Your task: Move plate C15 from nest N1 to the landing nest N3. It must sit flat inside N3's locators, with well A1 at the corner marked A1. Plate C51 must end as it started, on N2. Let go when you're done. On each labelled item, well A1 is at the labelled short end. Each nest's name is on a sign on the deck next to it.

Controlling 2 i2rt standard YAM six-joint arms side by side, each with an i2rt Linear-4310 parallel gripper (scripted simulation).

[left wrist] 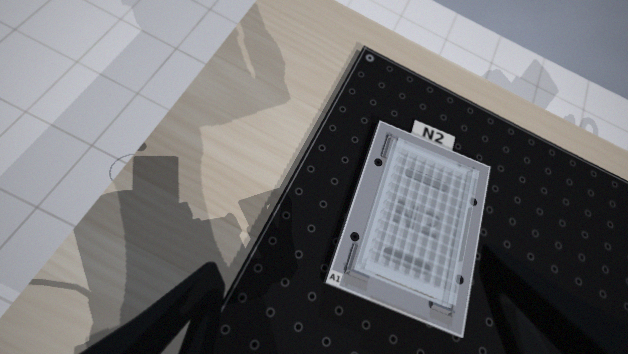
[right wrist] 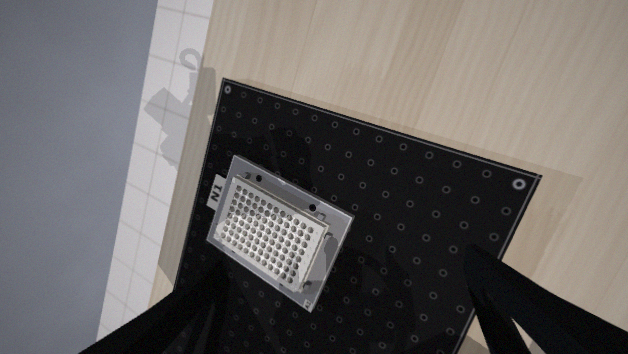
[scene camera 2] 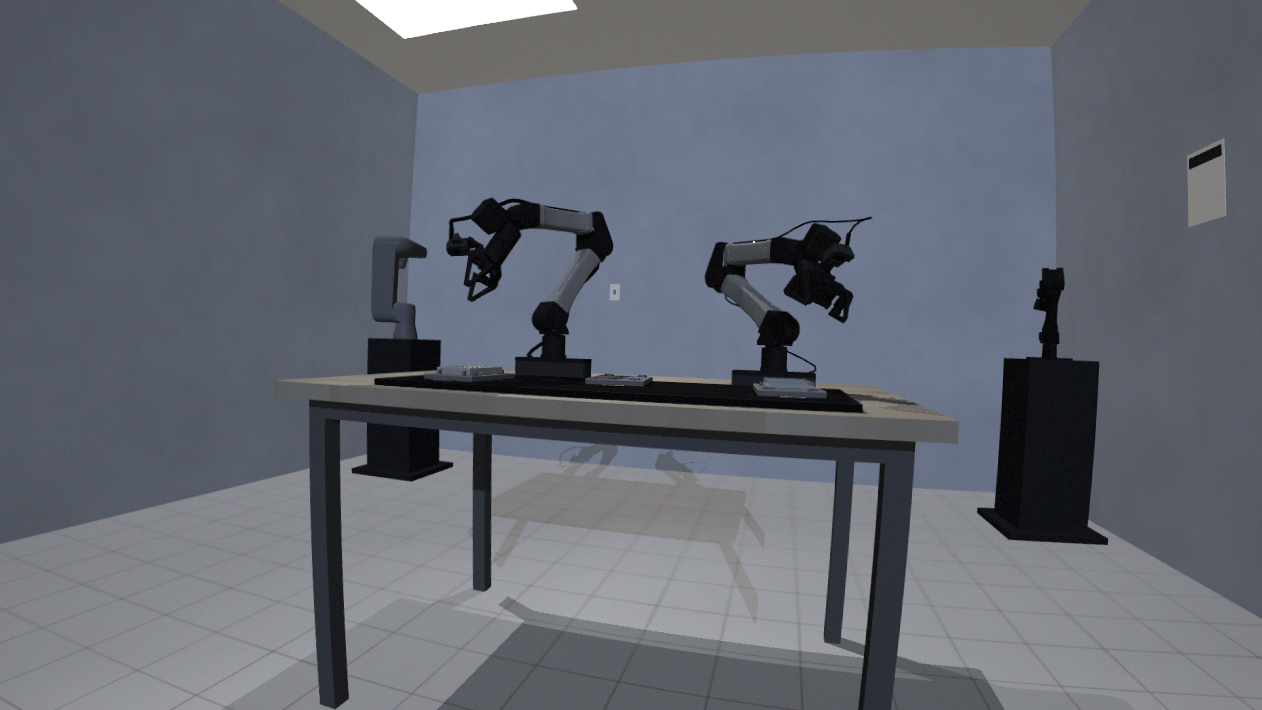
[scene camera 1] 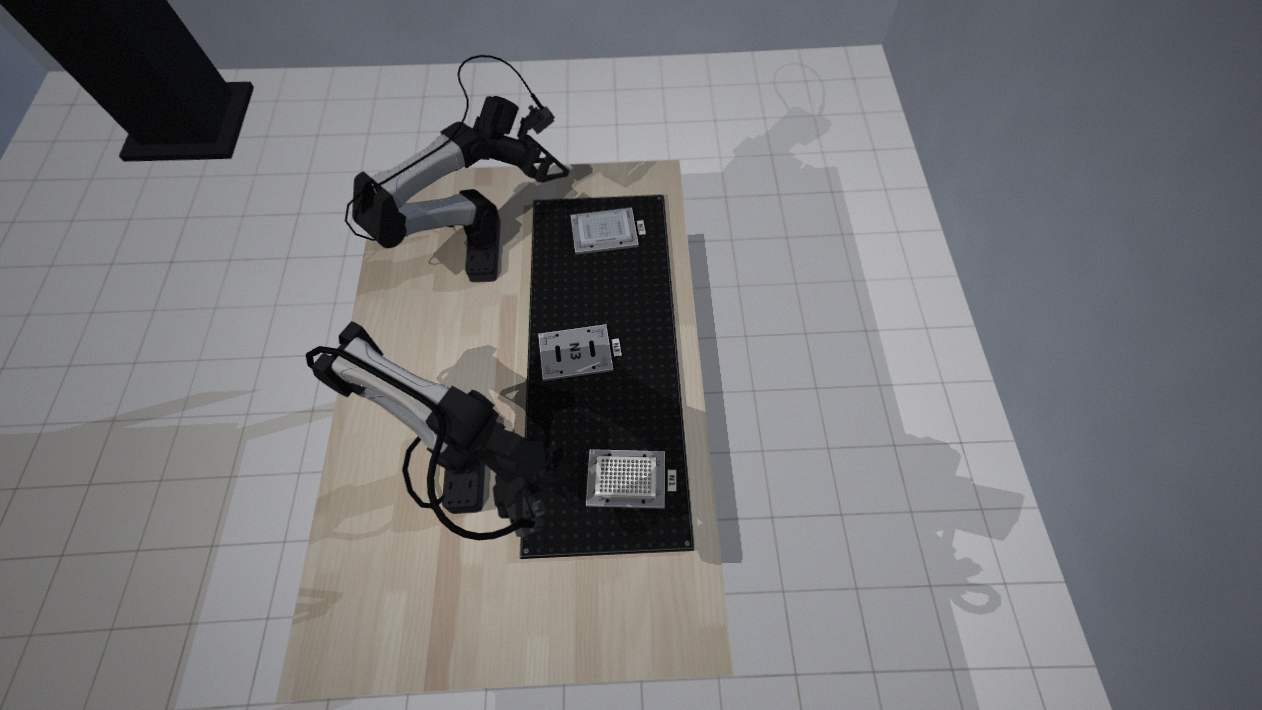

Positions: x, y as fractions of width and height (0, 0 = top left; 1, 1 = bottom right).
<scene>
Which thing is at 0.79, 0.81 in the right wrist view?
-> My right gripper.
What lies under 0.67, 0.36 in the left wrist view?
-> An N2 sign.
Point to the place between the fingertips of my left gripper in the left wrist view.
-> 0.55, 0.75
</scene>
